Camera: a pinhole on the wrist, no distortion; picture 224 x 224 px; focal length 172.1 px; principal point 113.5 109.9 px. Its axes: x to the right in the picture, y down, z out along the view. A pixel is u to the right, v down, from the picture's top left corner.
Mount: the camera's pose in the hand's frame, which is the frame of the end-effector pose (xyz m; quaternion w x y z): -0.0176 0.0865 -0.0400 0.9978 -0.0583 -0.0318 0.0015
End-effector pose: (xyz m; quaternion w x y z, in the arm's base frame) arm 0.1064 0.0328 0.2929 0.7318 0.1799 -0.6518 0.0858
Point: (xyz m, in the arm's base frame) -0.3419 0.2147 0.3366
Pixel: 116.1 193.4
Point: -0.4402 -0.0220 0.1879
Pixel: 77.6 103.5
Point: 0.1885 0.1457 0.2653
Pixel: behind the camera
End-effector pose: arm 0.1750 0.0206 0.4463 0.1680 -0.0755 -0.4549 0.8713
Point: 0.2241 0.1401 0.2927
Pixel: behind the camera
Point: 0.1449 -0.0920 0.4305
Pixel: 130.9 79.6
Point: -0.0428 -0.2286 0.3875
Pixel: 208.4 182.1
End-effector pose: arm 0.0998 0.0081 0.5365 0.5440 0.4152 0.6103 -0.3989
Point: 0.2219 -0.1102 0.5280
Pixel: 133.4 79.4
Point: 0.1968 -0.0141 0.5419
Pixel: 132.9 84.1
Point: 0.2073 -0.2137 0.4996
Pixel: 144.1 52.6
